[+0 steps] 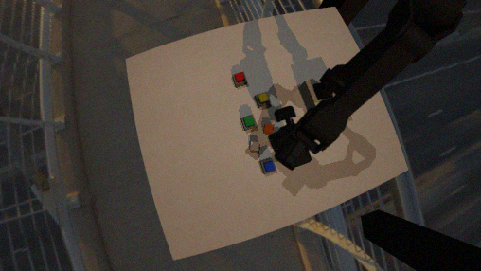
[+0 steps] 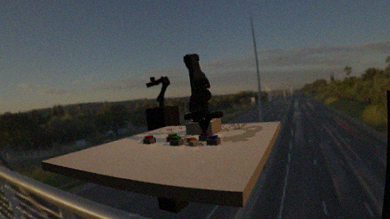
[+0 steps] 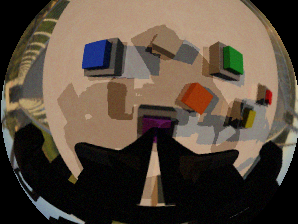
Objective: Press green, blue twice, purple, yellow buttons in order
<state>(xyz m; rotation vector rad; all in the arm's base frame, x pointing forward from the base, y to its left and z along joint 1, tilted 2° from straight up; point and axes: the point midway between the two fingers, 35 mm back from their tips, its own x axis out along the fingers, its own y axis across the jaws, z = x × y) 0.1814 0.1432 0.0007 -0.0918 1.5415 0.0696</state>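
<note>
Right now my gripper tip is 1 cm above the purple button. From my gripper tip the other things lie so: blue button: 9 cm to the left, 8 cm ahead; then green button: 12 cm ahead, 9 cm to the right; then orange block: 5 cm to the right, 5 cm ahead, 3 cm below.
</note>
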